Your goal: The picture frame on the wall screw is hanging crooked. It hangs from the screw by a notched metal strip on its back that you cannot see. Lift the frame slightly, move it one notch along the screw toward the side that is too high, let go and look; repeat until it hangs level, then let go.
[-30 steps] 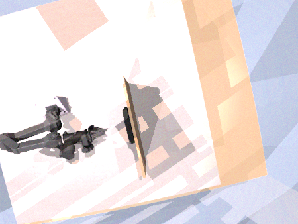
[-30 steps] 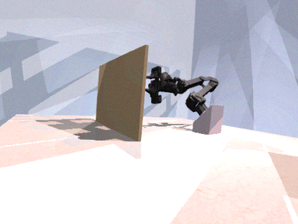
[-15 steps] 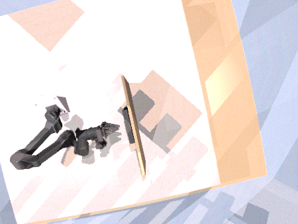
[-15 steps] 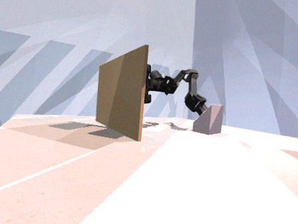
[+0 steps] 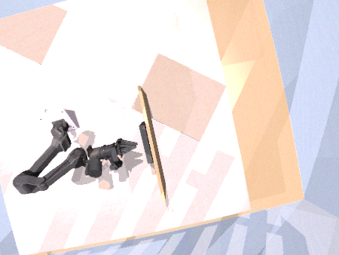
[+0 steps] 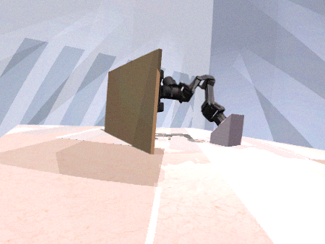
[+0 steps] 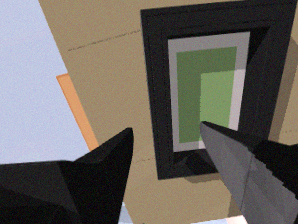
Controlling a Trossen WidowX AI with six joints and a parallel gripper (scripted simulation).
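Right now my gripper tip is 50 mm short of the picture frame and 50 mm above it. From my gripper tip the other things lie so: tan wall panel (60 mm below, 60 mm ahead, 10 mm to the right).
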